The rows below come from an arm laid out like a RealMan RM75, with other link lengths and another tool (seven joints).
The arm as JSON. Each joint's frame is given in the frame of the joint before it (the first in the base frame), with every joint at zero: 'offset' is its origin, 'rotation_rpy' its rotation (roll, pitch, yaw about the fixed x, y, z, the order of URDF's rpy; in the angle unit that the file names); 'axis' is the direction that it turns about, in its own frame. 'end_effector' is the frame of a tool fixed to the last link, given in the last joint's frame.
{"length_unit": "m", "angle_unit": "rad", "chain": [
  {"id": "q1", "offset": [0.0, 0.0, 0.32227], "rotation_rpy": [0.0, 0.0, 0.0], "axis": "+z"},
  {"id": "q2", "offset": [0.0, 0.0, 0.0], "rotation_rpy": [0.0, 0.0, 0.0], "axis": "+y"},
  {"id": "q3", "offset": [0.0, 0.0, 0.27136], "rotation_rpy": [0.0, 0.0, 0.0], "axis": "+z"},
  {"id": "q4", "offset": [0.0, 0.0, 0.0], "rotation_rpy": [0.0, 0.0, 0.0], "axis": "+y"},
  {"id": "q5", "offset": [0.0, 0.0, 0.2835], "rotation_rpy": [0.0, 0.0, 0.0], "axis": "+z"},
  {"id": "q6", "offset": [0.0, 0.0, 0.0], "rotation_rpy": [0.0, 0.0, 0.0], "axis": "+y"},
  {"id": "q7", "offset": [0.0, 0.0, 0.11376], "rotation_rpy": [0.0, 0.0, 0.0], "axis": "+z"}
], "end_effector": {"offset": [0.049, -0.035, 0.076], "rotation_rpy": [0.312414, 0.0, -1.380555]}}
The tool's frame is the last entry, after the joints.
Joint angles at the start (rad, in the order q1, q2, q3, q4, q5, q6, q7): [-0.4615 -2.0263 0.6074 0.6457 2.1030 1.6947 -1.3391]
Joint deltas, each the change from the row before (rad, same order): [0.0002 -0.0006 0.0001 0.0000 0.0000 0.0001 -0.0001]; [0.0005 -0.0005 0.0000 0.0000 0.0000 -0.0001 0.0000]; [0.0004 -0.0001 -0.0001 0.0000 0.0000 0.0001 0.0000]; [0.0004 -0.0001 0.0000 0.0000 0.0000 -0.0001 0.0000]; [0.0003 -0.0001 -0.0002 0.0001 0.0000 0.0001 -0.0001]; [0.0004 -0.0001 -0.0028 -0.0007 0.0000 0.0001 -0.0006]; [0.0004 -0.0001 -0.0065 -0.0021 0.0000 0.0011 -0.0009]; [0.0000 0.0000 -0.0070 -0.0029 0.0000 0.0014 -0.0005]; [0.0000 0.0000 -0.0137 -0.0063 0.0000 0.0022 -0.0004]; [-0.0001 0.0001 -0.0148 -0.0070 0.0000 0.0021 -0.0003]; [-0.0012 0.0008 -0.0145 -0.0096 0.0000 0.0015 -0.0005]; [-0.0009 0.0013 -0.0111 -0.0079 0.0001 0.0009 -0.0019]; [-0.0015 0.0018 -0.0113 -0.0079 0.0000 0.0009 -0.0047]
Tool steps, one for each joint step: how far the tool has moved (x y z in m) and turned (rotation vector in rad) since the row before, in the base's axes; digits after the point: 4 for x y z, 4 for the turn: [0.0001 -0.0001 -0.0003 -0.0005 -0.0006 0.0002]; [-0.0001 -0.0002 -0.0002 -0.0002 -0.0004 0.0005]; [-0.0001 -0.0001 0.0000 0.0000 -0.0002 0.0004]; [-0.0002 -0.0001 0.0000 0.0000 0.0000 0.0004]; [-0.0001 -0.0001 0.0000 0.0001 -0.0002 0.0004]; [-0.0005 -0.0001 0.0004 0.0015 -0.0019 0.0025]; [-0.0008 -0.0002 0.0008 0.0029 -0.0049 0.0046]; [-0.0007 -0.0002 0.0007 0.0028 -0.0056 0.0043]; [-0.0015 -0.0004 0.0012 0.0057 -0.0109 0.0084]; [-0.0016 -0.0004 0.0013 0.0064 -0.0117 0.0090]; [-0.0015 -0.0002 0.0009 0.0053 -0.0124 0.0094]; [-0.0015 -0.0001 0.0008 0.0035 -0.0096 0.0088]; [-0.0014 0.0002 0.0011 0.0028 -0.0104 0.0105]
